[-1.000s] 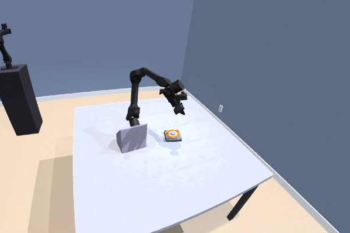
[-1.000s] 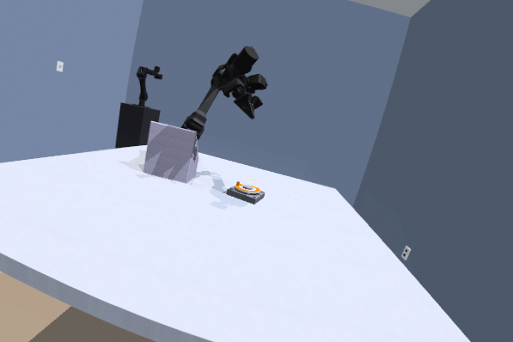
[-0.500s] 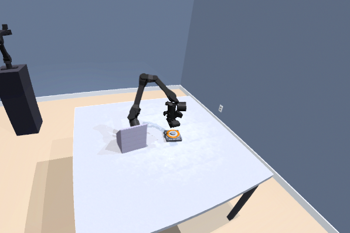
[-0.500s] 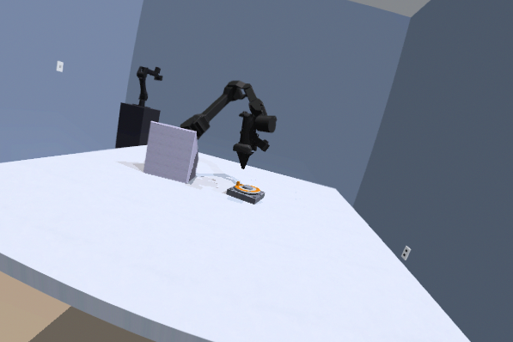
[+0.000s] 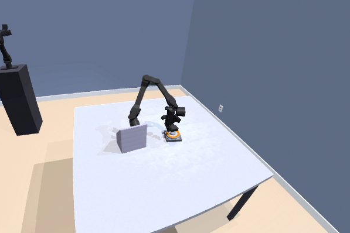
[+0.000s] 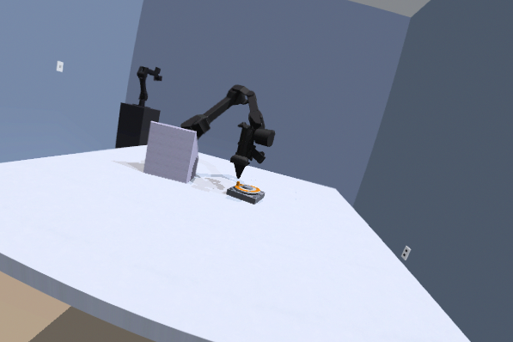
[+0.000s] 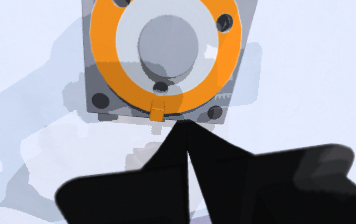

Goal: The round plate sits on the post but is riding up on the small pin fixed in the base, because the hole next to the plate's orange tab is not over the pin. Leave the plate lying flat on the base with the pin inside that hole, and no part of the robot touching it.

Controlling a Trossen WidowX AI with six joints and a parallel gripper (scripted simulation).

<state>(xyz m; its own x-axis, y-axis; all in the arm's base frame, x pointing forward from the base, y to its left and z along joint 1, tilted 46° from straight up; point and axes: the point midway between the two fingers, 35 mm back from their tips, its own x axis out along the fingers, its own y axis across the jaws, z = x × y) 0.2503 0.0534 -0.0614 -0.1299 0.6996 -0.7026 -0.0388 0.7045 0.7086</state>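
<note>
Now: gripper tip 50 mm short of the base, 40 mm above it and 10 mm to the right of it.
</note>
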